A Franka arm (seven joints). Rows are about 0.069 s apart.
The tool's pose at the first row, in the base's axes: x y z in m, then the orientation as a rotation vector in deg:
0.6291, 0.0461, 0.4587, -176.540, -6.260, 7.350
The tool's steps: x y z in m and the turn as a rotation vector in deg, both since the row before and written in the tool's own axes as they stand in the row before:
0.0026, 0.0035, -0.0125, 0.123, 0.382, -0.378
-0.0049, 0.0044, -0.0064, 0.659, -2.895, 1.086
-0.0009, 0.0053, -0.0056, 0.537, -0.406, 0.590
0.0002, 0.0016, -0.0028, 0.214, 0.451, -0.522
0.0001, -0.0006, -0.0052, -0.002, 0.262, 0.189
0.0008, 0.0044, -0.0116, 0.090, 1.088, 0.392
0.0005, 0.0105, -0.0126, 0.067, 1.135, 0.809
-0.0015, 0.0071, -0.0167, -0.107, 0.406, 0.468
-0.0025, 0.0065, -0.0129, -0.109, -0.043, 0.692
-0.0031, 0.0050, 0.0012, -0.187, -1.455, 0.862
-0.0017, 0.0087, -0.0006, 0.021, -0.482, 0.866
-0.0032, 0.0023, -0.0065, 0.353, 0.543, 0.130
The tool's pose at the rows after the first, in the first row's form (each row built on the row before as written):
0.6330, 0.0421, 0.4707, -176.391, -6.812, 6.746
0.6290, 0.0370, 0.4772, -175.710, -5.215, 11.257
0.6291, 0.0313, 0.4825, -175.206, -4.267, 11.903
0.6298, 0.0295, 0.4851, -174.974, -5.010, 11.175
0.6305, 0.0297, 0.4903, -175.013, -4.706, 10.787
0.6330, 0.0245, 0.5013, -175.028, -4.030, 9.148
0.6353, 0.0131, 0.5129, -175.083, -2.717, 7.465
0.6354, 0.0046, 0.5290, -175.238, -1.984, 6.876
0.6341, -0.0030, 0.5415, -175.379, -0.936, 6.988
0.6310, -0.0079, 0.5402, -175.505, 0.285, 9.275
0.6293, -0.0166, 0.5403, -175.479, 1.586, 10.063
0.6268, -0.0193, 0.5469, -175.182, 1.843, 9.217

